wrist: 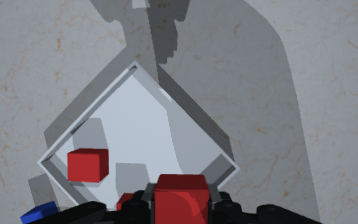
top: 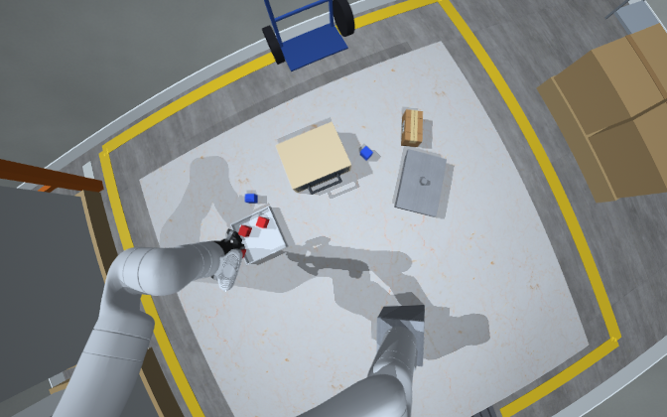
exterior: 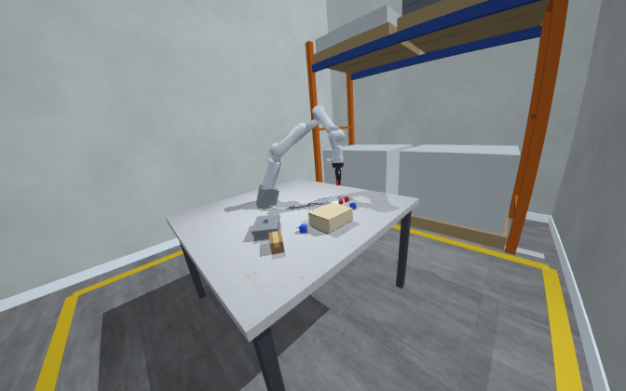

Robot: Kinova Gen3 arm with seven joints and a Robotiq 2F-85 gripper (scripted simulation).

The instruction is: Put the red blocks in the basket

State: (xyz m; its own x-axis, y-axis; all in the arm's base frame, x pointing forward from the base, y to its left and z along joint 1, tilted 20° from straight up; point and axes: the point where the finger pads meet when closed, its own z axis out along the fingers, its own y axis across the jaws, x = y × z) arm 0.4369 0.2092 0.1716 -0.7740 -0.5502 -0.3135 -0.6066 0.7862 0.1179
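The basket is 130 mm below my hand, 40 mm to the right of it and 30 mm ahead of it. Also, from my hand: light wooden cabinet: 320 mm to the right, 140 mm ahead, 110 mm below; lid: 570 mm to the right, 100 mm behind, 90 mm below; drawer: 320 mm to the right, 120 mm ahead, 110 mm below.
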